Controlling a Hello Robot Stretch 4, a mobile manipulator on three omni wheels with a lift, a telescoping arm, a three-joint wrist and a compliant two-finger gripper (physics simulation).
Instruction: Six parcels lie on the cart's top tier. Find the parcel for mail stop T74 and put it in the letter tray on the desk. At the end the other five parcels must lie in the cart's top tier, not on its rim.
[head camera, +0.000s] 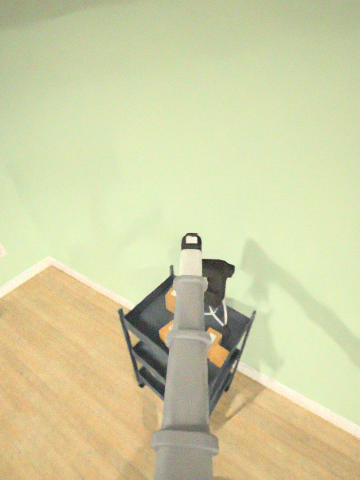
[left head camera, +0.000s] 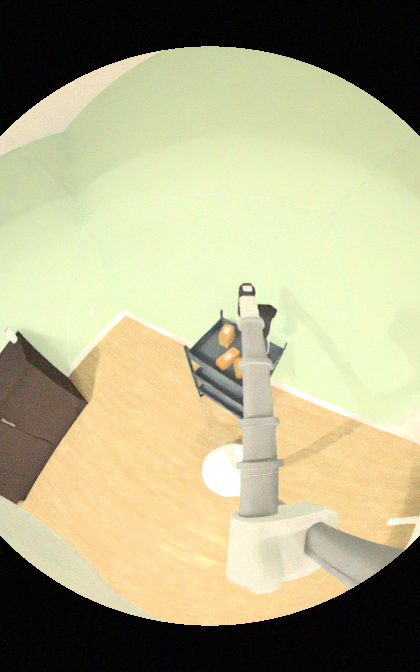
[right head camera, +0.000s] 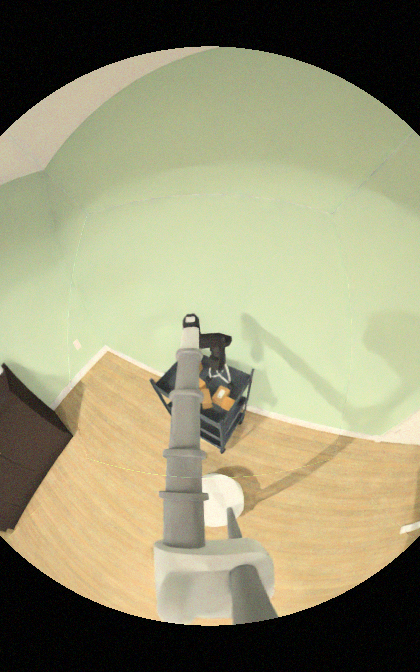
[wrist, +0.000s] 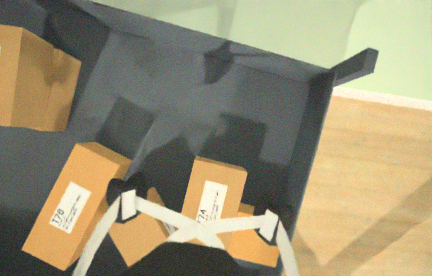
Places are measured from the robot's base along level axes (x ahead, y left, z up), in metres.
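Where they show: gripper, fingertip midpoint: (head camera: 210, 326) (wrist: 201, 198).
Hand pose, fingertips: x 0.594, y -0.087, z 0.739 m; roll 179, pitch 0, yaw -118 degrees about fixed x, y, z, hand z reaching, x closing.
Things, the pixels of their top centre, and the offset from my fingertips. "spot": a spot on its surface instead.
- T74 parcel, middle of its top: (wrist: 211, 205) (head camera: 210, 339) dx -0.022, dy -0.002, dz -0.054 m
- turned parcel, middle of its top: (wrist: 143, 245) dx -0.036, dy +0.079, dz -0.044 m
- larger parcel, middle of its top: (wrist: 70, 207) (head camera: 175, 325) dx +0.027, dy +0.142, dz -0.052 m
- small parcel, middle of its top: (wrist: 256, 240) (head camera: 220, 353) dx -0.076, dy -0.037, dz -0.054 m
- cart's corner post, surface spot: (wrist: 357, 67) spot: dx +0.065, dy -0.172, dz +0.003 m
The T74 parcel (head camera: 215, 336) (right head camera: 221, 394) (wrist: 214, 185) is an orange-brown box lying label up in the dark cart's top tier (head camera: 145, 336) (left head camera: 210, 367) (wrist: 310, 135). My gripper (head camera: 218, 319) (right head camera: 219, 375) (wrist: 201, 198) is open above it, its fingertips spread to either side in the wrist view. Its crossed white fingers hide part of the label. Left of it lie a turned parcel (wrist: 135, 237) and a larger parcel (left head camera: 227, 358) (wrist: 62, 210), whose label seems to read T76. A small parcel (head camera: 218, 355) (right head camera: 226, 403) (wrist: 255, 245) lies on its right. The letter tray does not show.
Two parcels stand close together at the wrist view's left edge, the nearer one (wrist: 35, 80) larger. The cart's corner post (wrist: 357, 67) rises at the tier's corner, near the green wall. A dark brown cabinet-like piece (left head camera: 37, 415) (right head camera: 30, 450) and a white round object (left head camera: 222, 472) (right head camera: 222, 500) stand nearby.
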